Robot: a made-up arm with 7 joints. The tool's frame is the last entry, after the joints.
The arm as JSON. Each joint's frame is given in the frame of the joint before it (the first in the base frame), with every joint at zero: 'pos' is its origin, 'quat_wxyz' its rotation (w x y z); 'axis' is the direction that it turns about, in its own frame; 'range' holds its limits. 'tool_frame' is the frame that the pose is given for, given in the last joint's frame.
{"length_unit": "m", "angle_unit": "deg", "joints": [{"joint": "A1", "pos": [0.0, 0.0, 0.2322], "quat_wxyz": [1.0, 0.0, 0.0, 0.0], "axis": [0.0, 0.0, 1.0], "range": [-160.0, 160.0]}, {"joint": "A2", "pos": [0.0, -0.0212, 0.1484], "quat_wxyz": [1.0, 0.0, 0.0, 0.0], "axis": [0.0, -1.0, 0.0], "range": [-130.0, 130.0]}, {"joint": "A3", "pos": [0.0, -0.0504, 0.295], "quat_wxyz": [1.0, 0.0, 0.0, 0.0], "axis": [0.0, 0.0, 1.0], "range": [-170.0, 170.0]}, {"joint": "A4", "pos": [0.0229, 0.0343, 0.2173], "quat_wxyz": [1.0, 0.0, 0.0, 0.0], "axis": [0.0, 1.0, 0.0], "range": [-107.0, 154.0]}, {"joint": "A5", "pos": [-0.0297, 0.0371, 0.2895], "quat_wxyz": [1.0, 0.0, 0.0, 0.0], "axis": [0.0, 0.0, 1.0], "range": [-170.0, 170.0]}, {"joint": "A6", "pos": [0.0, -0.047, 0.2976], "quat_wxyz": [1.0, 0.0, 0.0, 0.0], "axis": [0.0, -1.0, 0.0], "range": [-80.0, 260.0]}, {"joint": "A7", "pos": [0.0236, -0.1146, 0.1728], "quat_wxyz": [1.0, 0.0, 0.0, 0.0], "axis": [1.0, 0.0, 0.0], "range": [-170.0, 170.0]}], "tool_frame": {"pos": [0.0, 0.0, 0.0], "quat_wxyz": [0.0, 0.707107, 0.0, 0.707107]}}
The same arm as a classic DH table. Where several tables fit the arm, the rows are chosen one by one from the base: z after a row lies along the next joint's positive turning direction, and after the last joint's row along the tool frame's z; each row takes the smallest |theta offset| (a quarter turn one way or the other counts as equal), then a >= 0, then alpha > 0; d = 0 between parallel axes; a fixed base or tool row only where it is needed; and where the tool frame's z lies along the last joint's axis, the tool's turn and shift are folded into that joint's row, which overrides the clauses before.
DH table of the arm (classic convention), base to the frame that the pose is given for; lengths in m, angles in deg. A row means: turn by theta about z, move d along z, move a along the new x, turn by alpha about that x. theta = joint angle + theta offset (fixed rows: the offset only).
A1: d 0.3806, theta0 0, a 0, alpha 90
A2: d 0.0716, theta0 0, a 0, alpha -90
A3: d 0.5123, theta0 0, a 0.0229, alpha -90
A4: d 0.0714, theta0 0, a -0.0297, alpha 90
A5: d 0.5871, theta0 0, a 0, alpha 90
A6: d 0.1616, theta0 90, a 0.1728, alpha 90
A7: d 0.0236, theta0 0, a 0, alpha 0
Joint limits (deg, base to tool): -160..160 -130..130 -170..170 -107..154 -170..170 -80..260 -170..170

